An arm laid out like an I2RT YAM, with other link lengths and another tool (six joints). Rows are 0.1 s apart.
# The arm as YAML. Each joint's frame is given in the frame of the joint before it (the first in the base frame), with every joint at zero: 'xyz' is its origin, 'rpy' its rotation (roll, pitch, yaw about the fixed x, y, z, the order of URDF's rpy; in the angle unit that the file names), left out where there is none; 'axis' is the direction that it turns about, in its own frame. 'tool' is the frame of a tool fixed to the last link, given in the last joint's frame.
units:
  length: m
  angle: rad
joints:
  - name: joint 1
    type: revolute
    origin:
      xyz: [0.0, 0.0, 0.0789]
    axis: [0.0, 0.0, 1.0]
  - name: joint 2
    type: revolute
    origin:
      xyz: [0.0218, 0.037, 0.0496]
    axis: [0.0, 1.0, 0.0]
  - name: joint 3
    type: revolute
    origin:
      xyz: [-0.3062, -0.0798, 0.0]
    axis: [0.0, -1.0, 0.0]
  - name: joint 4
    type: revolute
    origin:
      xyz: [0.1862, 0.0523, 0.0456]
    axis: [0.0, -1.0, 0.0]
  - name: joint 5
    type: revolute
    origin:
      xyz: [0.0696, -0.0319, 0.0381]
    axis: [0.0, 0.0, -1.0]
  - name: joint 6
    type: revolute
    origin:
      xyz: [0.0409, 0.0, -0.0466]
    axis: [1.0, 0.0, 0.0]
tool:
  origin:
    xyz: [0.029, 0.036, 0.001]
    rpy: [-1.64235, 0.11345, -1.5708]
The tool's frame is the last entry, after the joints.
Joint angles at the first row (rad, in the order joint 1, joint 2, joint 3, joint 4, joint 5, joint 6):
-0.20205, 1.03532, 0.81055, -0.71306, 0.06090, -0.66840
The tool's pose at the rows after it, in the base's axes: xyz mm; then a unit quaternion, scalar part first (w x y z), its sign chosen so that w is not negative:
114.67, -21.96, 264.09, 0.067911, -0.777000, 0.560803, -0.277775
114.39, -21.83, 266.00, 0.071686, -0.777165, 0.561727, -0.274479
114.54, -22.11, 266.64, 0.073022, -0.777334, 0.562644, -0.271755
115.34, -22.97, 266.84, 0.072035, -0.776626, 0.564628, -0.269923
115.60, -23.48, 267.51, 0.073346, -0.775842, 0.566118, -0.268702
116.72, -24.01, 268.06, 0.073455, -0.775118, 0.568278, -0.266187
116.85, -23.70, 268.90, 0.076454, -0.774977, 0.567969, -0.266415
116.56, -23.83, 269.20, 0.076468, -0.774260, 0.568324, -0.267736
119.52, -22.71, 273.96, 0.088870, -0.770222, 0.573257, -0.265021
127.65, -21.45, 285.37, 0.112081, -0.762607, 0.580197, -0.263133
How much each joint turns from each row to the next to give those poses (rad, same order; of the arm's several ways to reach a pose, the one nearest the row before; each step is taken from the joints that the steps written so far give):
-0.00563, 0.00126, 0.00481, -0.00293, -0.00183, -0.00651
-0.00695, 0.00129, 0.00993, -0.01177, -0.01262, -0.00098
-0.00626, 0.00336, 0.00456, -0.00521, -0.00753, -0.00214
-0.00664, 0.00582, 0.00332, -0.00158, -0.00211, -0.00154
-0.00716, 0.00238, 0.00375, -0.00252, -0.00622, -0.00151
-0.00417, 0.00680, 0.00520, -0.00306, -0.00292, 0.00156
-0.00069, -0.00085, 0.00269, -0.00078, -0.00560, 0.00083
-0.00123, -0.00222, 0.00040, -0.00003, 0.00065, -0.00007
0.00001, 0.00728, 0.02098, -0.00908, -0.01929, 0.02028
0.00047, 0.02123, 0.05209, -0.01487, -0.03438, 0.03433

